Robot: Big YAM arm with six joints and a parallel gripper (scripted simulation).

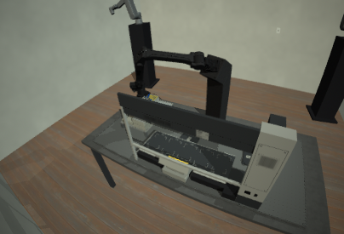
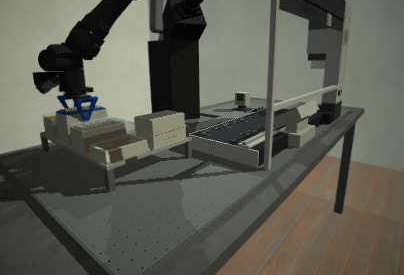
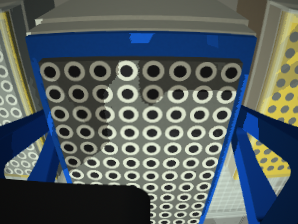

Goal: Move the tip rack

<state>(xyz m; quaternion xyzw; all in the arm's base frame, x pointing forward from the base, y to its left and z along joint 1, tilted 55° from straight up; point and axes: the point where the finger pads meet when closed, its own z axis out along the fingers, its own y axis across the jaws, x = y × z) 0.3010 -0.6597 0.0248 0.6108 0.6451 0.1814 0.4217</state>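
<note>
Now: the tip rack 20 mm to the left of my hand. Round my hand: shelf label (90 mm ahead, 220 mm to the left, 130 mm below); then labware shelf (70 mm ahead, 60 mm to the left, 70 mm below); then pale block (240 mm ahead, 100 mm to the left, 10 mm below).
</note>
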